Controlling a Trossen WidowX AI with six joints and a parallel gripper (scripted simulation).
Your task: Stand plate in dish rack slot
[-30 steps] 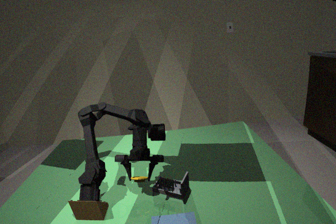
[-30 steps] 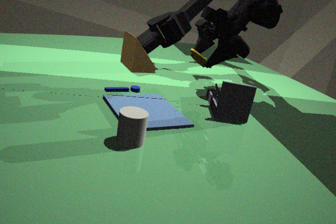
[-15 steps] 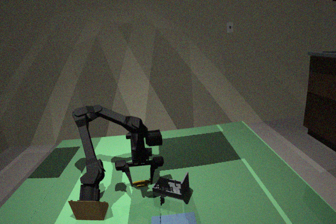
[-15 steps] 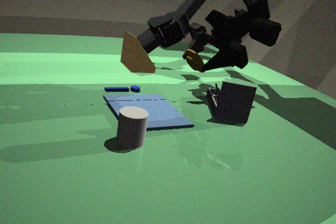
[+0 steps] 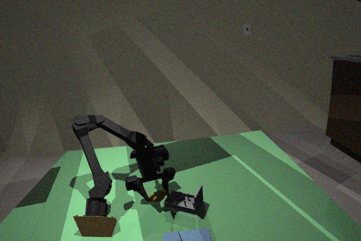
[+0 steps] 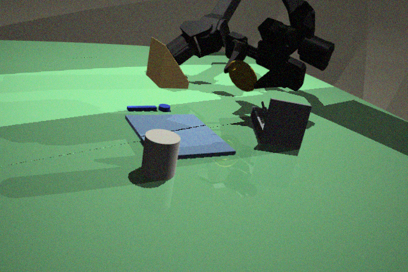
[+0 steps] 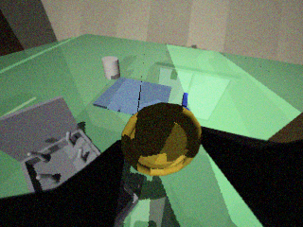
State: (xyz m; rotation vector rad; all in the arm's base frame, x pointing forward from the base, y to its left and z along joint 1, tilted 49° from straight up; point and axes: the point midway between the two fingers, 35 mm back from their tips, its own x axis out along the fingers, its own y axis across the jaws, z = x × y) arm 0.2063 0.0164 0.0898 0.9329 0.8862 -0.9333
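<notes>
Right now the dish rack is 80 mm ahead of my gripper tip, 50 mm below it and 40 mm to the left of it. The rest, counted from my gripper tip: yellow plate (10 mm to the left); light blue mat (160 mm to the right, 80 mm ahead, 70 mm below).
</notes>
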